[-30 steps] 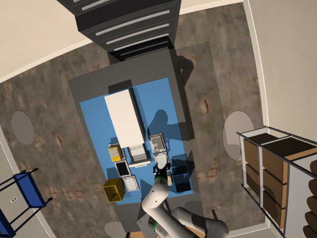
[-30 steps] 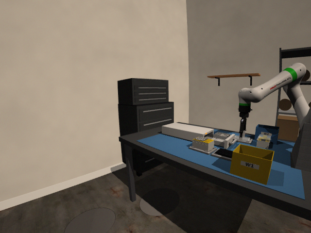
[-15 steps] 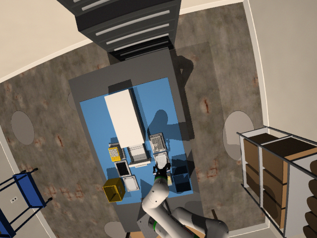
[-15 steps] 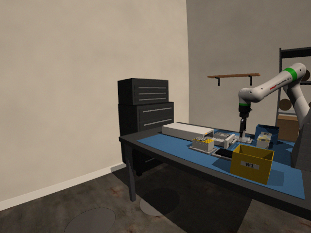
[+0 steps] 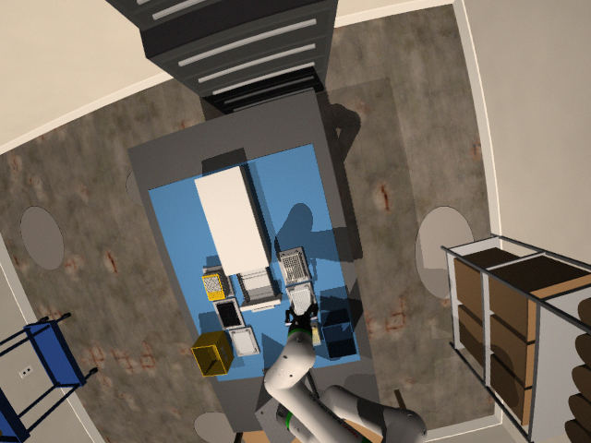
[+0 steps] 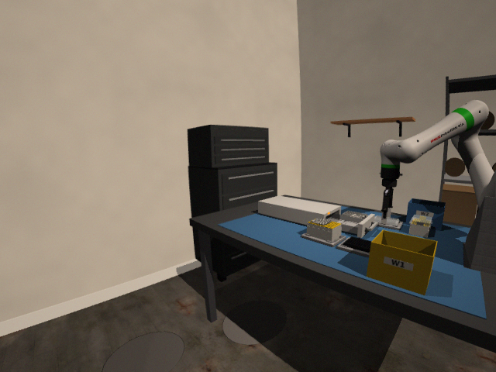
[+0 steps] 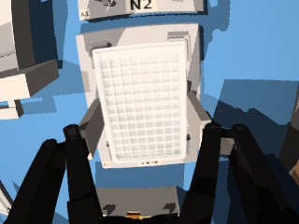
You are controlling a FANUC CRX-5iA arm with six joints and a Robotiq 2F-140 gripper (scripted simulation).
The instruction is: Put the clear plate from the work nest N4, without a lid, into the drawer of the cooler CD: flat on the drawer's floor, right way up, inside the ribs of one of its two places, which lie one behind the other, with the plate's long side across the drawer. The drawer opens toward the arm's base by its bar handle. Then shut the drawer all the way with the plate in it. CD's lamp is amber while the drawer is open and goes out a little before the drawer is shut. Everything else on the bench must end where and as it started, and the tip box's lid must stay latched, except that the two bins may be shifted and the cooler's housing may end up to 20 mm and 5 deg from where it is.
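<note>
Right now my hand is 4 cm above the grey nest. Round my hand: white well plate 17 cm ahead, 2 cm to the right, 2 cm below; clear plate 2 cm below; blue bin 20 cm behind, 11 cm to the right.
</note>
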